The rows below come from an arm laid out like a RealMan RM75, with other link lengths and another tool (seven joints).
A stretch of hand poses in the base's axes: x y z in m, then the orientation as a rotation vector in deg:
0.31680, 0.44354, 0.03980, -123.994, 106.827, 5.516
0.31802, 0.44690, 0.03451, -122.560, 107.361, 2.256
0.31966, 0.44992, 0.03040, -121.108, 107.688, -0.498
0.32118, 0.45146, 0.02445, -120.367, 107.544, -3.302
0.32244, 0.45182, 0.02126, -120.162, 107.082, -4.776
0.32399, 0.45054, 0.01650, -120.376, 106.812, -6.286
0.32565, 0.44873, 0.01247, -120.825, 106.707, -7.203
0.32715, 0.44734, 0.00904, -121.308, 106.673, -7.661
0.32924, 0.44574, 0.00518, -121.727, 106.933, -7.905
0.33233, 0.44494, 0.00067, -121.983, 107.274, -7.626
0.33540, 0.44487, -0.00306, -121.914, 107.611, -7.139
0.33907, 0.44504, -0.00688, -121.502, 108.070, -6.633
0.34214, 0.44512, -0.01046, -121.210, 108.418, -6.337
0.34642, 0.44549, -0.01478, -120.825, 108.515, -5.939
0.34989, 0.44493, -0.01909, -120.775, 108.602, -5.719
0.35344, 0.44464, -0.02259, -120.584, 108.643, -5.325
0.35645, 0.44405, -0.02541, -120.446, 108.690, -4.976
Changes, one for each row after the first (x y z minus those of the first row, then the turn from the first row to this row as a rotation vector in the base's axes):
0.00122, 0.00336, -0.00529, -0.783, -2.090, -1.267
0.00286, 0.00638, -0.00940, -1.290, -3.995, -2.398
0.00438, 0.00792, -0.01535, -2.070, -5.837, -2.962
0.00564, 0.00828, -0.01854, -2.427, -6.913, -2.977
0.00719, 0.00700, -0.02330, -3.149, -7.722, -2.887
0.00885, 0.00519, -0.02733, -3.807, -8.038, -2.706
0.01035, 0.00380, -0.03076, -4.298, -8.070, -2.500
0.01244, 0.00220, -0.03462, -4.782, -7.873, -2.450
0.01553, 0.00140, -0.03913, -4.953, -7.448, -2.468
0.01860, 0.00133, -0.04286, -4.832, -7.066, -2.621
0.02227, 0.00150, -0.04668, -4.558, -6.762, -2.997
0.02534, 0.00158, -0.05026, -4.405, -6.565, -3.281
0.02962, 0.00195, -0.05458, -4.034, -6.485, -3.477
0.03309, 0.00139, -0.05889, -3.941, -6.352, -3.523
0.03664, 0.00110, -0.06239, -3.661, -6.216, -3.597
0.03965, 0.00051, -0.06521, -3.436, -6.075, -3.653

